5 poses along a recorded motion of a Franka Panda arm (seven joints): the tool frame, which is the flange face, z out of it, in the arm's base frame.
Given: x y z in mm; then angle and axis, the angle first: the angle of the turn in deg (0 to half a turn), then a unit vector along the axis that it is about.
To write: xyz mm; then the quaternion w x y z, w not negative. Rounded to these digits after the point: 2 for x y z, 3 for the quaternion.
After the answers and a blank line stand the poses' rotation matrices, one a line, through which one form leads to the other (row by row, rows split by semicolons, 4 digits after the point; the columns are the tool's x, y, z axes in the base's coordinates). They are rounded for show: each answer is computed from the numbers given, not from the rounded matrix.
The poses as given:
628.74, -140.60, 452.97, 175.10, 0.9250, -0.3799, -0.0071
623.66, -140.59, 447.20, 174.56, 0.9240, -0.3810, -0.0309
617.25, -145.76, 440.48, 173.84, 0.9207, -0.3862, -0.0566
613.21, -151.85, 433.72, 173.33, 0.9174, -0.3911, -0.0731
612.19, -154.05, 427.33, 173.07, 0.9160, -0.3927, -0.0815
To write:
628.74, -140.60, 452.97, 0.043, 0.924, -0.380, -0.007
623.66, -140.59, 447.20, 0.047, 0.923, -0.381, -0.031
617.25, -145.76, 440.48, 0.054, 0.919, -0.386, -0.057
613.21, -151.85, 433.72, 0.058, 0.916, -0.390, -0.073
612.19, -154.05, 427.33, 0.060, 0.914, -0.392, -0.081

0.7118 -0.7009 -0.0456; -0.7021 -0.7082 -0.0736; 0.0193 0.0844 -0.9962
0.7084 -0.6996 -0.0931; -0.7055 -0.7058 -0.0641; -0.0209 0.1111 -0.9936
0.6962 -0.7030 -0.1454; -0.7151 -0.6968 -0.0552; -0.0625 0.1424 -0.9878
0.6844 -0.7067 -0.1791; -0.7237 -0.6883 -0.0496; -0.0883 0.1636 -0.9826
0.6794 -0.7070 -0.1962; -0.7267 -0.6854 -0.0467; -0.1014 0.1743 -0.9795

